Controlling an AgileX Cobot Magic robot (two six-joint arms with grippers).
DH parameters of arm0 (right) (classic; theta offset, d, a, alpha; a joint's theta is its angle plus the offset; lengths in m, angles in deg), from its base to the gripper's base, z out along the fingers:
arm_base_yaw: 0 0.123 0 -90
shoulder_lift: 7.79 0 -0.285 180
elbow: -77.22 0 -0.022 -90
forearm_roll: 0 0.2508 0 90
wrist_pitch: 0 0 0.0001 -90
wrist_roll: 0 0.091 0 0
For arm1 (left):
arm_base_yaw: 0 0.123 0 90
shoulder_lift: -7.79 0 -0.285 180
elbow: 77.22 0 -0.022 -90
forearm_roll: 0 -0.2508 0 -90
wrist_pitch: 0 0 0.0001 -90
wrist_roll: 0 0.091 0 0
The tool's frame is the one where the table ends.
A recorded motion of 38 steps. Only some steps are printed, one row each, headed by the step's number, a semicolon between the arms.
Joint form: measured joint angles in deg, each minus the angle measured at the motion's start. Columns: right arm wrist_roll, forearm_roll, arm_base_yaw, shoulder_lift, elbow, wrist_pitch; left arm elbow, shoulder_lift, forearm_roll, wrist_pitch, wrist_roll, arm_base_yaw.
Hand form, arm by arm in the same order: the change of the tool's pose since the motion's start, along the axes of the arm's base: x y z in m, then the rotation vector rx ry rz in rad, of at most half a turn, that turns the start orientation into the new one. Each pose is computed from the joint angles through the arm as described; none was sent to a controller.
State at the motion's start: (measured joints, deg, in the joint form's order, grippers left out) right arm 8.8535 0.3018 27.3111 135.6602 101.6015 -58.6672; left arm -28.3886 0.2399 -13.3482 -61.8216 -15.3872 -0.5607
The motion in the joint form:
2: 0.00 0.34 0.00 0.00 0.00 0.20; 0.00 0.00 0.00 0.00 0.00 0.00
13: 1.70 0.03 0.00 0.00 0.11 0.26; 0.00 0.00 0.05 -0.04 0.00 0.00
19: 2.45 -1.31 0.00 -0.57 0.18 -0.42; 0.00 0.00 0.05 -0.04 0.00 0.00
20: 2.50 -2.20 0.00 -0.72 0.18 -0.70; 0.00 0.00 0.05 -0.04 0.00 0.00
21: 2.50 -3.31 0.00 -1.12 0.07 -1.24; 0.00 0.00 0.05 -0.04 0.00 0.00
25: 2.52 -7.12 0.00 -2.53 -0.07 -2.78; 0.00 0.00 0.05 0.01 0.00 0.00
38: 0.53 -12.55 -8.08 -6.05 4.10 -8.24; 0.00 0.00 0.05 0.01 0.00 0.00
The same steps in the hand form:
2: 0.0001 0.0006 0.0000 0.0062 -0.0007 -0.0029; 0.0000 0.0000 0.0000 0.0000 0.0000 0.0000
13: 0.0007 0.0004 0.0005 0.0044 -0.0048 -0.0299; 0.0000 -0.0001 -0.0001 -0.0008 0.0007 -0.0003
19: 0.0010 -0.0015 0.0053 -0.0135 -0.0137 -0.0318; 0.0000 -0.0001 -0.0001 -0.0008 0.0007 -0.0003
20: 0.0012 -0.0028 0.0065 -0.0266 -0.0182 -0.0254; 0.0000 -0.0001 -0.0001 -0.0008 0.0007 -0.0003
21: 0.0009 -0.0046 0.0093 -0.0438 -0.0226 -0.0165; 0.0000 -0.0001 -0.0001 -0.0008 0.0007 -0.0003
25: 0.0012 -0.0105 0.0204 -0.0988 -0.0472 0.0117; 0.0000 -0.0001 0.0000 -0.0007 -0.0002 -0.0005
38: 0.0308 -0.0773 0.0673 -0.1750 -0.1123 -0.0746; 0.0000 -0.0001 0.0000 -0.0007 -0.0002 -0.0005

